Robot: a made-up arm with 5 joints.
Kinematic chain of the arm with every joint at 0, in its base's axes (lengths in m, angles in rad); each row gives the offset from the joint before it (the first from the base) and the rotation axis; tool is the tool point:
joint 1: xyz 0 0 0.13 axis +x
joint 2: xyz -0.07 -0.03 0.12 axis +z
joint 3: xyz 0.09 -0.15 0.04 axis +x
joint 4: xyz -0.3 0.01 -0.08 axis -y
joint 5: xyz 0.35 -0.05 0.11 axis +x
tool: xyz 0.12 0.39 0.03
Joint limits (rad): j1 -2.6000..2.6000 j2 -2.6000..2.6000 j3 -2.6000..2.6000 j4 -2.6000..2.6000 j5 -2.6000..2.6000
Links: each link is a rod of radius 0.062 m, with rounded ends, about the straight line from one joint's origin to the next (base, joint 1, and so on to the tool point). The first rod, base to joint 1, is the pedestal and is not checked.
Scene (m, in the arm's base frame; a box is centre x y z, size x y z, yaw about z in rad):
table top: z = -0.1
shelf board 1: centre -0 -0.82 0.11 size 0.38 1.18 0.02 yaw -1.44
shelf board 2: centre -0 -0.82 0.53 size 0.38 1.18 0.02 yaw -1.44
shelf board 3: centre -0 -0.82 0.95 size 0.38 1.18 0.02 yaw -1.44
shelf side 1: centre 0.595 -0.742 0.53 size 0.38 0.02 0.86 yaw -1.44
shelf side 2: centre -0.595 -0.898 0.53 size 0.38 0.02 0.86 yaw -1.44
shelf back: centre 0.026 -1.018 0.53 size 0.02 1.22 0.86 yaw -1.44
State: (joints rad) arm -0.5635 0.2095 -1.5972 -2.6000 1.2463
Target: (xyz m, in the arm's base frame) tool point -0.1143 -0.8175 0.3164
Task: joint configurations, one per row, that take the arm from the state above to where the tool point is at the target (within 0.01 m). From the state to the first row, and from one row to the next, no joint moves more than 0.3 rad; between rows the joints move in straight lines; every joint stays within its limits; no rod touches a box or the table.
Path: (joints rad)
1: -0.7739 0.0580 -1.4812 -2.4090 1.1430
2: -0.9844 -0.0935 -1.3652 -2.2180 1.0397
3: -1.1948 -0.2449 -1.2492 -2.0270 0.9364
4: -1.1710 -0.4891 -1.1391 -1.7941 0.8165
5: -1.1472 -0.7332 -1.0290 -1.5612 0.6966
6: -1.1235 -0.9774 -0.9189 -1.3282 0.5767
7: -1.0997 -1.2215 -0.8088 -1.0953 0.4568
8: -0.9955 -0.9477 -0.8730 -1.3259 0.5596
9: -0.8913 -0.6739 -0.9373 -1.5565 0.6623
10: -0.7871 -0.4001 -1.0015 -1.7872 0.7651
11: -0.6829 -0.1262 -1.0657 -2.0178 0.8678
12: -0.5787 0.1476 -1.1300 -2.2484 0.9705

